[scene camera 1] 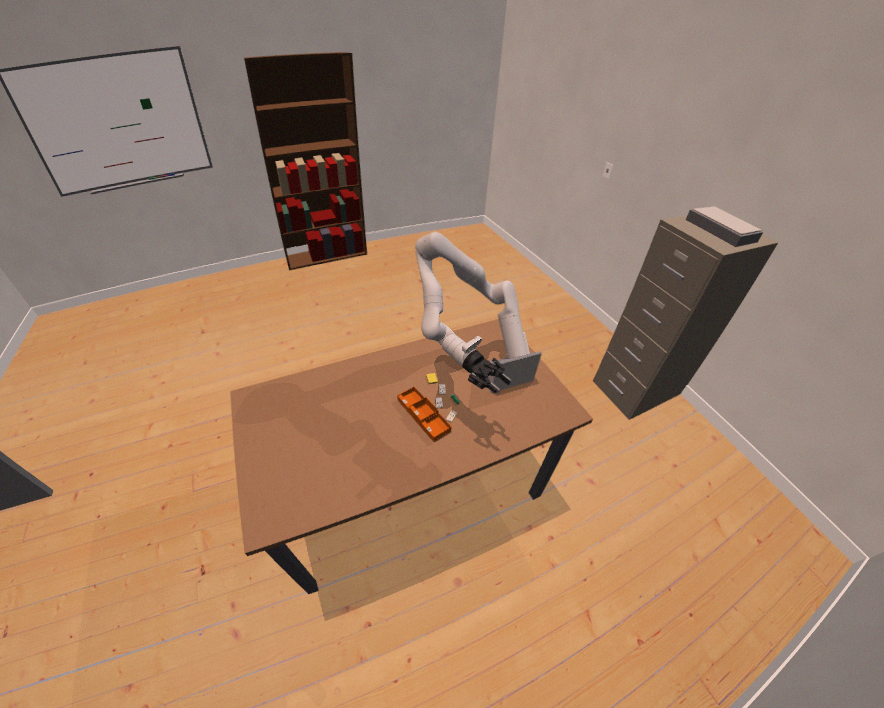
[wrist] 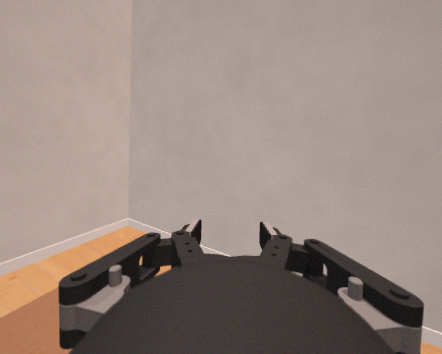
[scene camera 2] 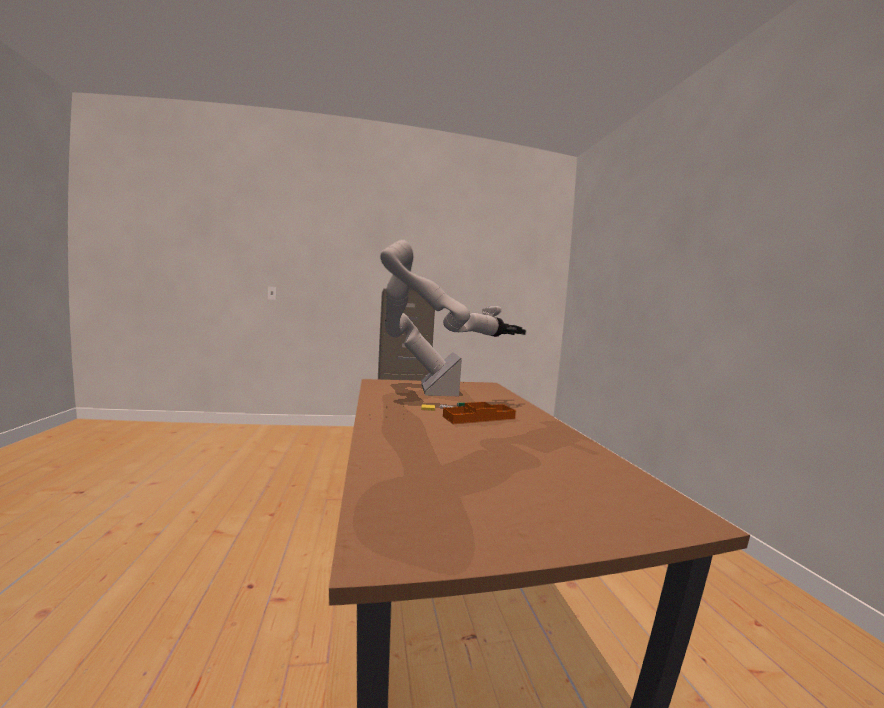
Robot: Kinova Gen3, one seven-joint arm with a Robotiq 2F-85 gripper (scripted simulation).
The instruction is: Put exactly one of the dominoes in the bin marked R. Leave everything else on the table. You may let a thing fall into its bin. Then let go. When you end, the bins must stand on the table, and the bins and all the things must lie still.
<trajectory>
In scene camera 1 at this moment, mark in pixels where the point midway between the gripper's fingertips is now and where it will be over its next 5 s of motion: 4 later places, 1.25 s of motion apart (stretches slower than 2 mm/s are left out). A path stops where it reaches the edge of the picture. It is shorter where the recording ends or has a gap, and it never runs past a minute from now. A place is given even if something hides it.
My gripper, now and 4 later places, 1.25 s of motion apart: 504, 387; 498, 378; 444, 361; 413, 386; 414, 392
</trajectory>
